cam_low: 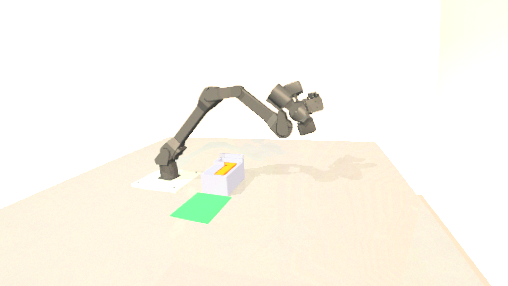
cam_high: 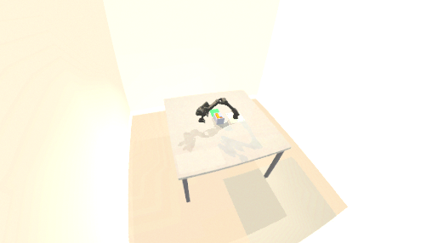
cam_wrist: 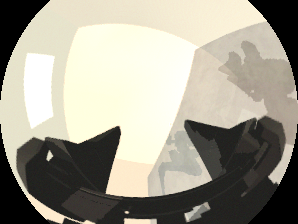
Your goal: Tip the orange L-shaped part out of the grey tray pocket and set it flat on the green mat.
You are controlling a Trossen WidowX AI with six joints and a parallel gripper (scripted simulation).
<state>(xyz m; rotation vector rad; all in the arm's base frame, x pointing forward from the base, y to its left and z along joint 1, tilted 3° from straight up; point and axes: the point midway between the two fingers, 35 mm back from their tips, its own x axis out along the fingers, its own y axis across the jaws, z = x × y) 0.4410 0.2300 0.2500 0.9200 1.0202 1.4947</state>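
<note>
Now: gripper tip 250 mm to the left of the orange L-shaped part, 210 mm past it and 190 mm above it.
</note>
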